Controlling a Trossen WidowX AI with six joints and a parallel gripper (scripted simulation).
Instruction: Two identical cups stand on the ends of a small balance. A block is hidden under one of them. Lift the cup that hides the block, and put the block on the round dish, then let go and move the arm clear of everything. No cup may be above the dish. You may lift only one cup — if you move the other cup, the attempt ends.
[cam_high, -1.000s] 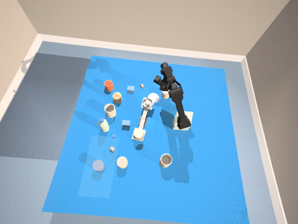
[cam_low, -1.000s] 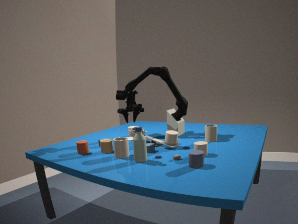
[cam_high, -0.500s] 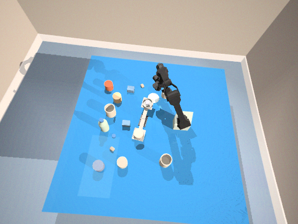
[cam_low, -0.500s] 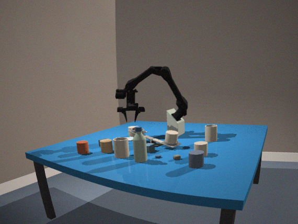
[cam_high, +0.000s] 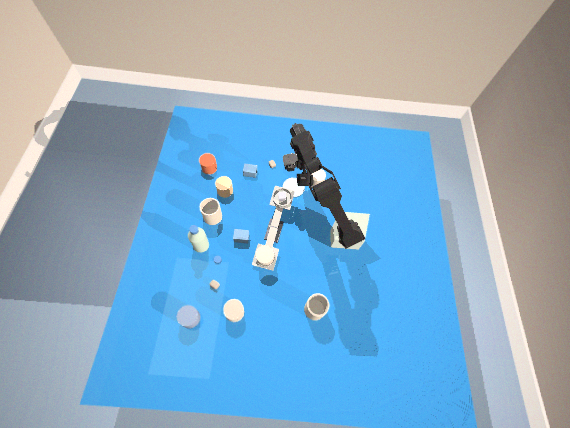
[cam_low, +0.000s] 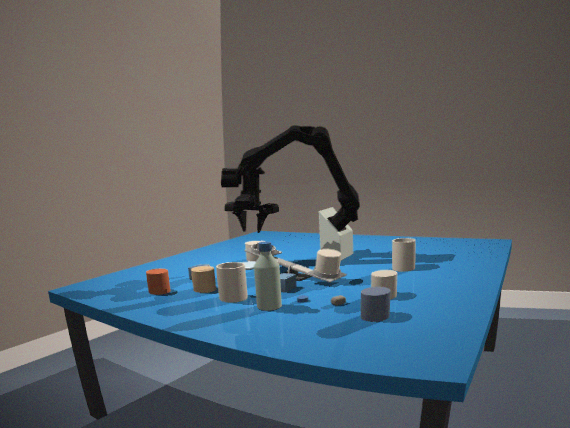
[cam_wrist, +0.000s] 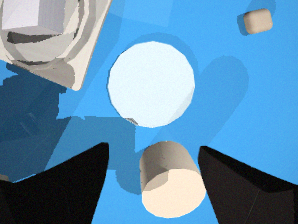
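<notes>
The pale round dish lies 12 cm below my gripper tip, 2 cm ahead of it and 1 cm to the right of it. Round my gripper tip: balance: 22 cm to the left, 9 cm below, 9 cm ahead; tan cylinder: 34 cm ahead, 8 cm below, 4 cm to the left; balance beam: 22 cm to the left, 9 cm ahead, 8 cm below.
</notes>
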